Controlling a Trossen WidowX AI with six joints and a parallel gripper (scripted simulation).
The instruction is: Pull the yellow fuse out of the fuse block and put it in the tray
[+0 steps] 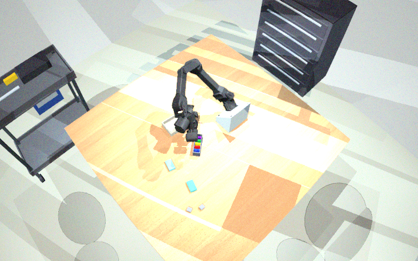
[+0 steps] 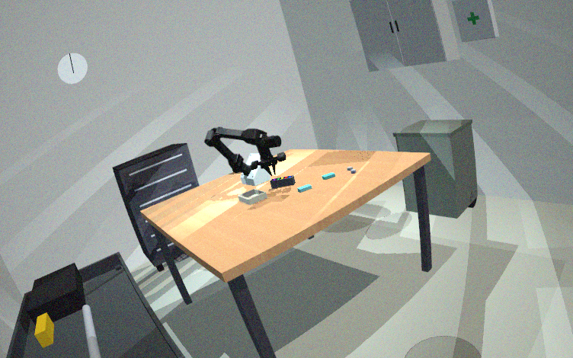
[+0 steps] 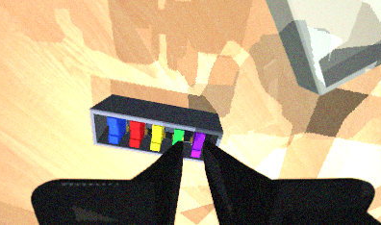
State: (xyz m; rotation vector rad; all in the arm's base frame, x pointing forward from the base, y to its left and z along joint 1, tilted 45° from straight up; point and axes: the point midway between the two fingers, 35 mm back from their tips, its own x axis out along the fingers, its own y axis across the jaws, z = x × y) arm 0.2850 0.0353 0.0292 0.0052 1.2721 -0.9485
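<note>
Right now the yellow fuse is 10 mm ahead of my gripper tip, 40 mm to the left of it and 40 mm below it. Also, from my gripper tip: red fuse 20 mm ahead, 50 mm to the left, 40 mm below; then purple fuse 20 mm behind, 10 mm to the left, 40 mm below; then green fuse 10 mm behind, 20 mm to the left, 40 mm below.
</note>
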